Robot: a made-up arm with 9 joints.
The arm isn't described. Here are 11 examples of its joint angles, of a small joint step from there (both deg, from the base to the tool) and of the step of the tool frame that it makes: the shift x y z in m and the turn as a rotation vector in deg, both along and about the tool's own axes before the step.
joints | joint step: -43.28 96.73 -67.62 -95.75 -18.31 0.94 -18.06 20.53 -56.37 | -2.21 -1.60 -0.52 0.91 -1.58 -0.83 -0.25 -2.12 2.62
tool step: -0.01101 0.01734 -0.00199 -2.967 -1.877 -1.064
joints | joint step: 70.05 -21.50 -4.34 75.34 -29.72 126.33 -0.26 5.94 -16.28 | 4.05 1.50 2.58 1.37 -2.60 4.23 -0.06 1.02 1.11
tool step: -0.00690 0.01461 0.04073 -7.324 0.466 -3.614
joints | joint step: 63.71 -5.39 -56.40 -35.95 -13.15 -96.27 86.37 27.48 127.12 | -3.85 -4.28 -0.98 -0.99 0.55 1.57 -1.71 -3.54 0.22
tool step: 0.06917 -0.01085 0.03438 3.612 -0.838 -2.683
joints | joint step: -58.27 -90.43 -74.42 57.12 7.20 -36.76 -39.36 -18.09 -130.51 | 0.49 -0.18 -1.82 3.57 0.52 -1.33 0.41 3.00 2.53
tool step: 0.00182 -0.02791 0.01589 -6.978 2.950 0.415
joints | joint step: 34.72 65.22 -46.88 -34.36 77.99 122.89 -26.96 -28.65 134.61 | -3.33 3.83 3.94 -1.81 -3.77 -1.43 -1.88 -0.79 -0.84
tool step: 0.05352 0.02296 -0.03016 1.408 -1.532 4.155
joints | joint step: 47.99 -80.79 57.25 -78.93 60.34 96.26 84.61 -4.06 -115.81 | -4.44 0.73 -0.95 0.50 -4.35 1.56 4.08 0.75 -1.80
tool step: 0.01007 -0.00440 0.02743 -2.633 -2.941 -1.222
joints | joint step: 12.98 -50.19 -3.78 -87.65 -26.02 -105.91 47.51 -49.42 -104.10 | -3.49 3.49 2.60 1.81 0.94 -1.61 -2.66 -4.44 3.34
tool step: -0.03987 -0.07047 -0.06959 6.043 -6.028 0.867
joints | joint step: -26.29 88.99 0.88 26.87 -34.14 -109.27 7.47 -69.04 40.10 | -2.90 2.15 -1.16 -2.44 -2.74 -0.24 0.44 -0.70 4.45
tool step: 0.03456 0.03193 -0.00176 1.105 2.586 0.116
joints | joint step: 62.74 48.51 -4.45 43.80 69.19 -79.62 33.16 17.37 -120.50 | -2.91 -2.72 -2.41 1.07 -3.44 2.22 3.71 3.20 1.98
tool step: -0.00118 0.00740 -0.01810 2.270 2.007 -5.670
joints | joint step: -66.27 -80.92 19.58 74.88 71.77 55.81 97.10 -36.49 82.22 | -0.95 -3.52 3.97 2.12 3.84 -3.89 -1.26 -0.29 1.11
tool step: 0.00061 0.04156 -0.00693 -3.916 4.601 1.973
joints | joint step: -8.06 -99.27 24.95 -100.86 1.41 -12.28 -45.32 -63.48 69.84 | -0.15 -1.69 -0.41 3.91 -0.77 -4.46 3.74 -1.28 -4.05
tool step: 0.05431 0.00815 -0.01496 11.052 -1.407 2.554
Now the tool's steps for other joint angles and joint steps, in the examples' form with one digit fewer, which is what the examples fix.
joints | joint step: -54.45 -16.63 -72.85 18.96 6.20 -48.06 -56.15 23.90 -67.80 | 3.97 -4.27 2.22 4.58 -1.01 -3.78 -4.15 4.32 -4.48
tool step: 0.0144 -0.0334 0.0261 -2.67 -3.22 4.84
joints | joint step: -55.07 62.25 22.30 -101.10 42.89 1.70 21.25 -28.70 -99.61 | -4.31 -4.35 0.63 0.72 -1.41 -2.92 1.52 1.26 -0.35
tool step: 0.0011 -0.0743 -0.0597 -4.38 -6.51 3.14
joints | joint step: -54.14 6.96 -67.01 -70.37 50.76 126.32 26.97 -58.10 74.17 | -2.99 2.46 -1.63 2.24 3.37 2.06 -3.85 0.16 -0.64
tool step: -0.0061 -0.0372 0.0939 -7.16 -0.30 0.94
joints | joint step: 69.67 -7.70 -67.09 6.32 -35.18 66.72 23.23 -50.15 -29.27 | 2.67 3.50 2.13 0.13 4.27 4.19 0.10 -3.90 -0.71
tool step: 0.0230 0.0304 0.0080 -3.37 8.33 -0.47
